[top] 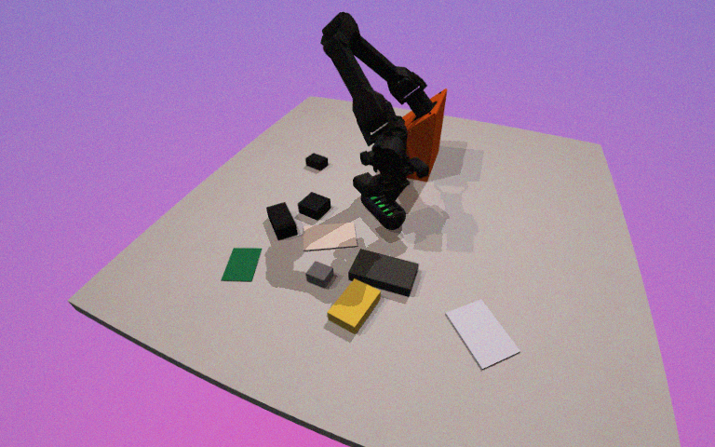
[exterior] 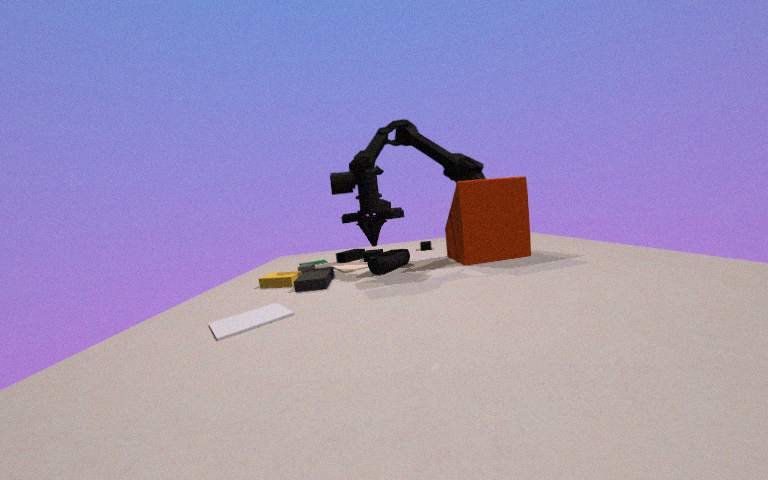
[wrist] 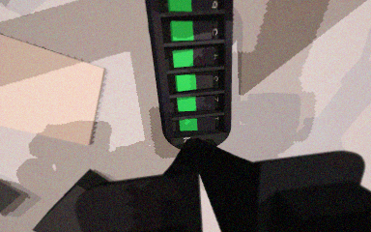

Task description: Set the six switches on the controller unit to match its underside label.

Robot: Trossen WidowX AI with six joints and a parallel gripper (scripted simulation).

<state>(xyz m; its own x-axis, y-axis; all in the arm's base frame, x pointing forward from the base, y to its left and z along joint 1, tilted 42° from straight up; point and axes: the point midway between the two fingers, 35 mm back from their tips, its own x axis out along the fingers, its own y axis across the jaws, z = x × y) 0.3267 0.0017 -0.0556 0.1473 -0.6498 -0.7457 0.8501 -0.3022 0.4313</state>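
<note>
Right now my gripper tip is 120 mm to the left of the beige card, 110 mm short of it and 80 mm above it. Also, from my gripper tip: grey cube: 240 mm ahead, 60 mm to the right, 60 mm below; then yellow block: 280 mm ahead, 60 mm below, 50 mm to the left; then dark grey box: 160 mm ahead, 60 mm to the left, 60 mm below.
</note>
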